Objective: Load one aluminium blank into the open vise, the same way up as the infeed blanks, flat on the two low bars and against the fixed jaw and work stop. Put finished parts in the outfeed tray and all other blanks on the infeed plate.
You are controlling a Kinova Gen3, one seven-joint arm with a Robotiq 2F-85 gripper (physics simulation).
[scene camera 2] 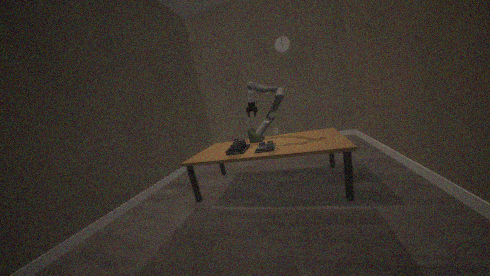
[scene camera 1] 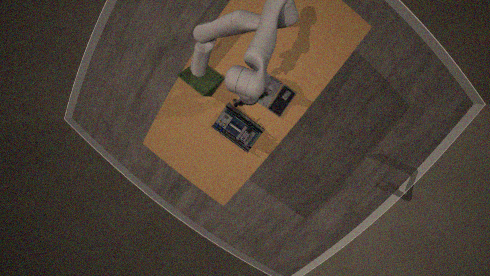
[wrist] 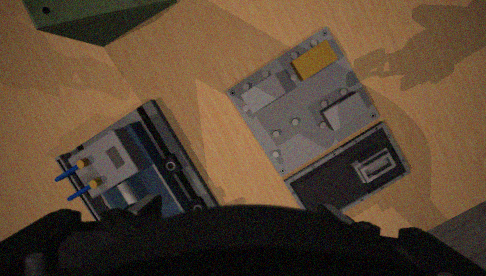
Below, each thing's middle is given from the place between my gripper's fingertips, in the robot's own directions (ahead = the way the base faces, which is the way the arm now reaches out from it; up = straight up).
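Scene:
The grey infeed plate [wrist: 296, 144] has my hand 90 mm to the right of it and 340 mm above it. Measured from that same hand, the brass blank [wrist: 320, 56] is 320 mm below, 60 mm behind and 130 mm to the left, and you'd find the dark outfeed tray [wrist: 333, 181] 140 mm ahead, 100 mm to the left and 340 mm below.

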